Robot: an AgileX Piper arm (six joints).
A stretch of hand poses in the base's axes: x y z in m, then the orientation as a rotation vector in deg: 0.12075 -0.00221 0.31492 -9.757 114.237 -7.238; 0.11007 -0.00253 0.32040 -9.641 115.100 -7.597; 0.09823 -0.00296 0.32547 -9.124 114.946 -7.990; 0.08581 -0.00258 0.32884 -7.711 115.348 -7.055; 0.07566 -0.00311 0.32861 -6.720 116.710 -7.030; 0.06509 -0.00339 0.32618 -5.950 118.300 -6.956; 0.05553 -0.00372 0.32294 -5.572 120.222 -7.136; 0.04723 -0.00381 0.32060 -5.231 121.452 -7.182; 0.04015 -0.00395 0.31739 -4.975 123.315 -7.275; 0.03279 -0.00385 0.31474 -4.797 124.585 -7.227; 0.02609 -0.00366 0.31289 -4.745 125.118 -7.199
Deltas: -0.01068 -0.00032 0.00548 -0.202 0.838 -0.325; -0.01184 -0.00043 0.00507 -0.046 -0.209 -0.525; -0.01242 0.00038 0.00337 1.300 0.293 -0.610; -0.01015 -0.00053 -0.00023 0.468 1.280 -0.795; -0.01057 -0.00028 -0.00243 0.404 1.528 -0.629; -0.00956 -0.00033 -0.00324 0.056 1.889 -0.477; -0.00830 -0.00009 -0.00234 0.125 1.203 -0.345; -0.00708 -0.00014 -0.00321 0.066 1.840 -0.342; -0.00736 0.00010 -0.00265 0.125 1.254 -0.191; -0.00670 0.00019 -0.00185 0.049 0.528 -0.061
